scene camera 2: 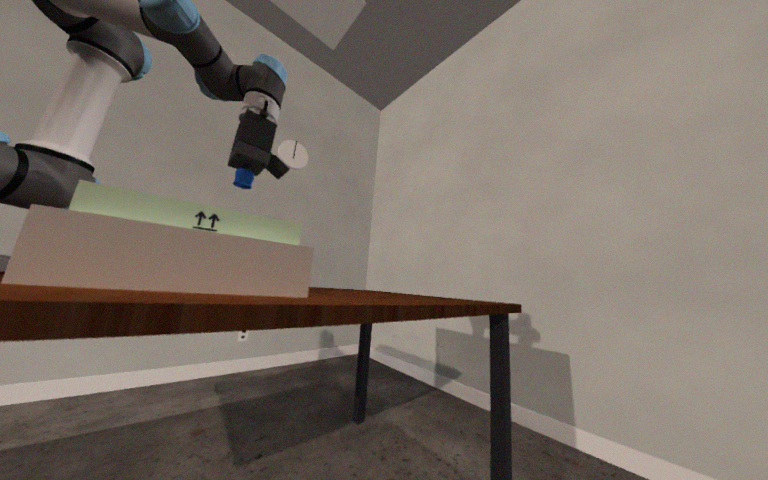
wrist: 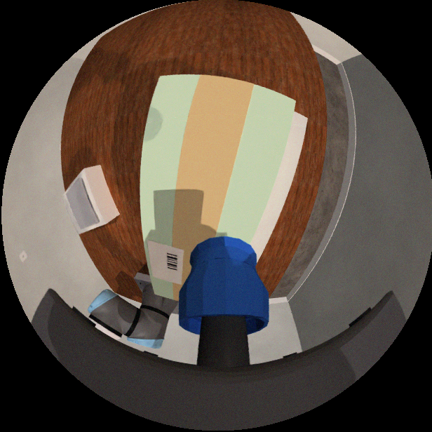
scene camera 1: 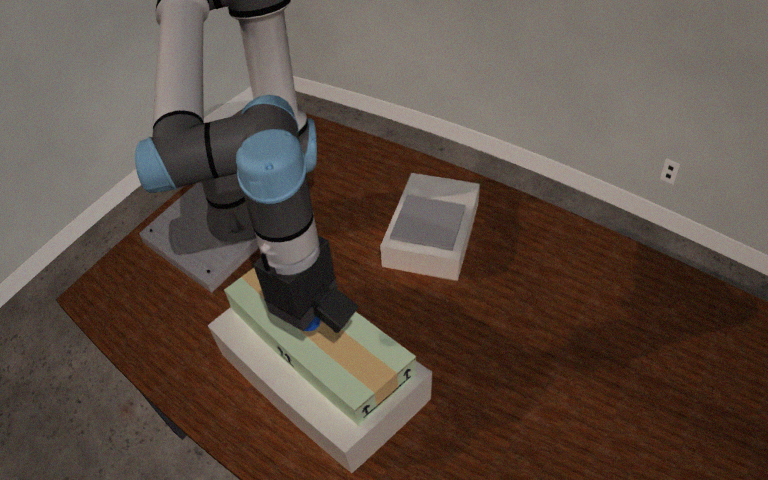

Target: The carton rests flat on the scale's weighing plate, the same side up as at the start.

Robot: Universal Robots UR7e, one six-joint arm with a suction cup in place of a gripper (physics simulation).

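Places are measured from the arm's base along level axes (x back, y right, z up), in centimetres.
Pixels of known places: hand, its tool point: (scene camera 2: 242, 185); arm's base, origin of its link: (scene camera 1: 238, 218).
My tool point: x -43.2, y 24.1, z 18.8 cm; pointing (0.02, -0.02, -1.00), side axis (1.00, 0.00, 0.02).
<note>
Ahead of a thing's pixels: the offset from my tool point to its top centre. Level surfaces: height alone.
The carton @[dy -3.4, dx +3.4, dz -6.6 cm] (scene camera 1: 353, 359) (scene camera 2: 141, 207) (wrist: 215, 145) is long and pale green, with an orange stripe along its top and up arrows on its sides. It lies flat on a white block @[dy -1.5, dx +3.2, dz -12.2 cm] (scene camera 1: 271, 373) (scene camera 2: 158, 260) (wrist: 289, 172). A barcode label (wrist: 165, 262) shows on its top in the wrist view. My blue suction cup (scene camera 1: 310, 324) (scene camera 2: 243, 178) (wrist: 223, 280) is open and hangs above the carton with a gap, holding nothing. The white scale @[dy -44.3, dx +3.6, dz -14.3 cm] (scene camera 1: 419, 263) (wrist: 104, 197) stands apart from the block, its grey weighing plate @[dy -40.4, dx +2.5, dz -14.3 cm] (scene camera 1: 428, 223) (wrist: 82, 205) bare.
The wooden table @[dz -22.1 cm] (scene camera 1: 538, 339) (scene camera 2: 396, 302) (wrist: 210, 40) carries the block and the scale. The arm's grey base plate (scene camera 1: 212, 268) stands beside the block's far end. Walls rise behind the table. The block lies near a table edge.
</note>
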